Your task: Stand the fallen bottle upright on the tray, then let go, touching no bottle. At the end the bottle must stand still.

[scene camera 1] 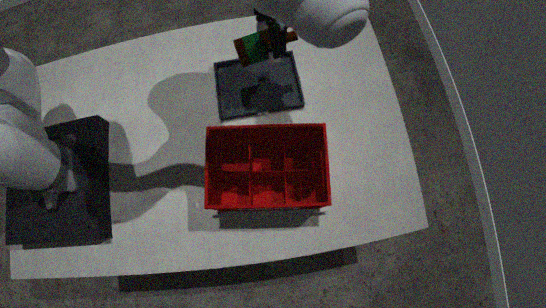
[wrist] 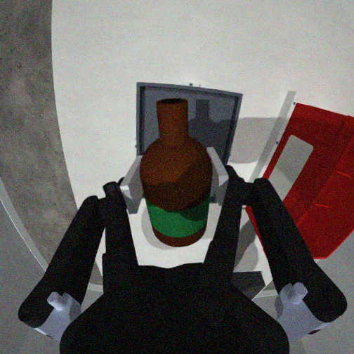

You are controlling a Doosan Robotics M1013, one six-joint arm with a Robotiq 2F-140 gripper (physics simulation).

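Places are measured from the arm's base along level axes (x ahead, y left, z up), in centimetres.
Pixels of known places: gripper, fingertip midpoint: [scene camera 1: 268,50]; arm's base, link origin: [scene camera 1: 54,168].
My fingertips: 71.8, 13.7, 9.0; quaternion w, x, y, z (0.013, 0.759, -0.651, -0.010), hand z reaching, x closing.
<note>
Ahead of a thing's pixels: the offset from my fingertips to its top centre, as dx, dy, dz. "spot": to the spot under its first point. Level surfaces: height alone.
The brown bottle with a green label @[-0.3, -0.1, +6.7] [scene camera 1: 253,46] [wrist: 176,172] is held in the air, lying about level. In the scene view its base points left and its neck right; in the wrist view its neck points to the top of the view. My gripper [scene camera 1: 276,44] [wrist: 175,162] is shut on the bottle's body, one finger on each side. The dark grey tray @[spot: -11.9, +2.3, -15.4] [scene camera 1: 230,80] [wrist: 150,112] lies on the table below. In the scene view the bottle shows at the tray's far edge, and its shadow falls on the tray. The far fingers are hard to make out there.
A red crate with compartments @[spot: +5.7, -33.5, +1.6] [scene camera 1: 328,167] [wrist: 325,140] stands close to the tray, nearer the front of the table in the scene view. The white table @[dz -16.0] [scene camera 1: 370,165] carries a dark block [scene camera 1: 100,200] under the arm's base at the left.
</note>
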